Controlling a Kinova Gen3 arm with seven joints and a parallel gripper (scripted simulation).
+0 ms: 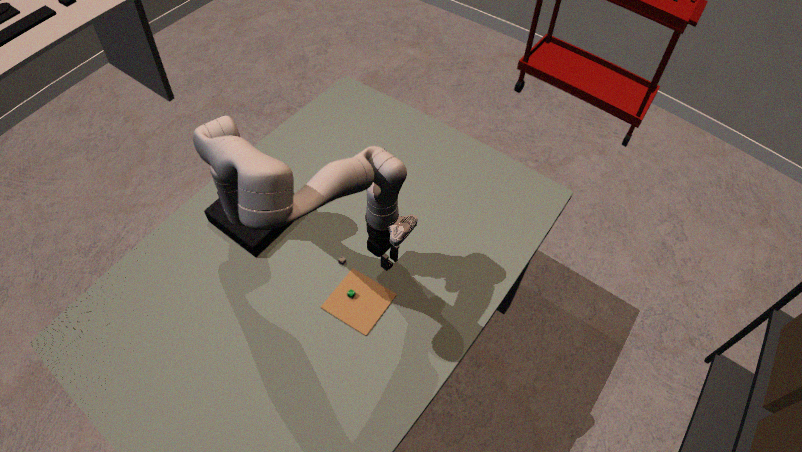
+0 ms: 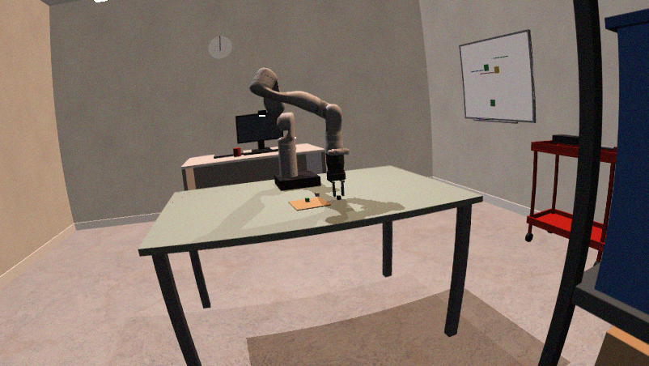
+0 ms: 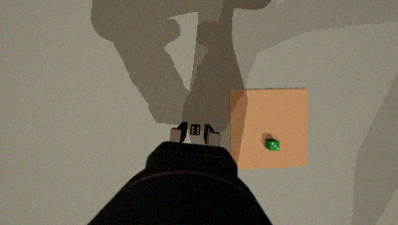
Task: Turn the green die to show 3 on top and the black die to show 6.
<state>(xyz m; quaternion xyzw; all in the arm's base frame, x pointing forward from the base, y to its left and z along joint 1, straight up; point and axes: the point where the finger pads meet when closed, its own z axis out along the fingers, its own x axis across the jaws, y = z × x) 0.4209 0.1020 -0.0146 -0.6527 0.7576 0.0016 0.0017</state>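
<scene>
Now: the black die 3 cm below my hand. Round my hand: green die: 3 cm behind, 13 cm to the right, 2 cm below; then white die: 11 cm behind, 6 cm to the right, 3 cm below; then orange mat: 1 cm behind, 13 cm to the right, 3 cm below.
</scene>
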